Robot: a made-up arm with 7 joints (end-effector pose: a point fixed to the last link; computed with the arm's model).
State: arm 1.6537 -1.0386 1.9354 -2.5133 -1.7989 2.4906 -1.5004
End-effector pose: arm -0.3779 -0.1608 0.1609 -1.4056 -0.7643 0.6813
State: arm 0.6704 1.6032 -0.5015 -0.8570 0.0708 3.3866 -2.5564
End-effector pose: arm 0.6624 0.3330 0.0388 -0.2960 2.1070 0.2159
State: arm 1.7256 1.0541 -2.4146 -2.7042 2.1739 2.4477 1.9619
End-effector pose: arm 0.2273 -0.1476 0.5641 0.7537 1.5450 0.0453
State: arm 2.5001 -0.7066 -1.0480 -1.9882 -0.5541 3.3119 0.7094
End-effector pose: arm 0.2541 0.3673 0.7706 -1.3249 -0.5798 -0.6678
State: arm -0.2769 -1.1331 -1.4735 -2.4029 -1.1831 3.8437 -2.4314
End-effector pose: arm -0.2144 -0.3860 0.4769 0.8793 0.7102 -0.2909
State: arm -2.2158 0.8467 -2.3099 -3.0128 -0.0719 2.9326 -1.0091
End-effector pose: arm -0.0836 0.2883 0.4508 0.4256 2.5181 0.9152
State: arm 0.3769 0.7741 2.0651 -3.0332 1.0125 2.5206 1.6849
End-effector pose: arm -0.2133 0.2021 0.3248 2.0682 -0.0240 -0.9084
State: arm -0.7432 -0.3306 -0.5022 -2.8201 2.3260 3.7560 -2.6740
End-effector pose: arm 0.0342 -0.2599 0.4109 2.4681 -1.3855 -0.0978
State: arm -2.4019 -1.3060 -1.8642 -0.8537 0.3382 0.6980 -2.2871
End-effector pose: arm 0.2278 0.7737 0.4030 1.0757 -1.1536 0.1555
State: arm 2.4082 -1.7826 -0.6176 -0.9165 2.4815 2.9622 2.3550
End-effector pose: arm 0.7055 -0.2550 0.5081 -1.0292 0.9102 -2.1376
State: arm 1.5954 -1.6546 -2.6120 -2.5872 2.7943 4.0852 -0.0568
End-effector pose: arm 0.1591 -0.0467 0.0234 -0.1539 -1.5545 -1.6722
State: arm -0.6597 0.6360 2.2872 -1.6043 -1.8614 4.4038 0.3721
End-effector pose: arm 0.2015 0.2625 0.8566 0.8343 -1.1566 -1.4895
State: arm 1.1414 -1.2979 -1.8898 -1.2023 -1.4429 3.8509 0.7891
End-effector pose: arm 0.1352 -0.6960 0.4061 1.2566 -0.8649 2.5644
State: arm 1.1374 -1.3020 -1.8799 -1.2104 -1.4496 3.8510 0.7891
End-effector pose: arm 0.1362 -0.6946 0.4064 1.2563 -0.8608 2.5741
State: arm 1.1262 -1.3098 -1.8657 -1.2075 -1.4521 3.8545 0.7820
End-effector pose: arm 0.1288 -0.6959 0.4078 1.2300 -0.8560 2.5759
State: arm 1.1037 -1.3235 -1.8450 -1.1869 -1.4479 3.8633 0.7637
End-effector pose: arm 0.1076 -0.7013 0.4108 1.1632 -0.8509 2.5632
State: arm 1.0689 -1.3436 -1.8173 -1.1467 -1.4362 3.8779 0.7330
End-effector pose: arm 0.0705 -0.7097 0.4148 1.0541 -0.8455 2.5295
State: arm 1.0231 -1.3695 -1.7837 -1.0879 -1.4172 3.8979 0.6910
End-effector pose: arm 0.0174 -0.7182 0.4185 0.9099 -0.8402 2.4693
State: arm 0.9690 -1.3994 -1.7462 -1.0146 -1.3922 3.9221 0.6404
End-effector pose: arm -0.0490 -0.7226 0.4205 0.7444 -0.8345 2.3801
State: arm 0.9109 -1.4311 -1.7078 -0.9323 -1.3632 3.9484 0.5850
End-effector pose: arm -0.1234 -0.7195 0.4194 0.5746 -0.8288 2.2648
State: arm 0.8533 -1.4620 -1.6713 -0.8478 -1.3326 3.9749 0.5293
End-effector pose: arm -0.1985 -0.7076 0.4150 0.4150 -0.8229 2.1332
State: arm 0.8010 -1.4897 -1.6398 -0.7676 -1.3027 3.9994 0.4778
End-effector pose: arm -0.2670 -0.6886 0.4080 0.2771 -0.8173 1.9990
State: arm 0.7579 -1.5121 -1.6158 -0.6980 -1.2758 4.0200 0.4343
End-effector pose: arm -0.3232 -0.6666 0.4000 0.1682 -0.8125 1.8771
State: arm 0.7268 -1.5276 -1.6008 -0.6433 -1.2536 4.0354 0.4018
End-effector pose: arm -0.3638 -0.6467 0.3930 0.0911 -0.8085 1.7804
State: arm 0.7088 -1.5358 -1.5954 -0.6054 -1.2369 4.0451 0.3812
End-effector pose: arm -0.3886 -0.6327 0.3883 0.0453 -0.8058 1.7154
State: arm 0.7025 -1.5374 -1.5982 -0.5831 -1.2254 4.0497 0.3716
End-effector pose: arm -0.4000 -0.6256 0.3864 0.0254 -0.8040 1.6815
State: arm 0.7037 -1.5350 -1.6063 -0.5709 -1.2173 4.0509 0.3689
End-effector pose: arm -0.4031 -0.6237 0.3864 0.0220 -0.8032 1.6679
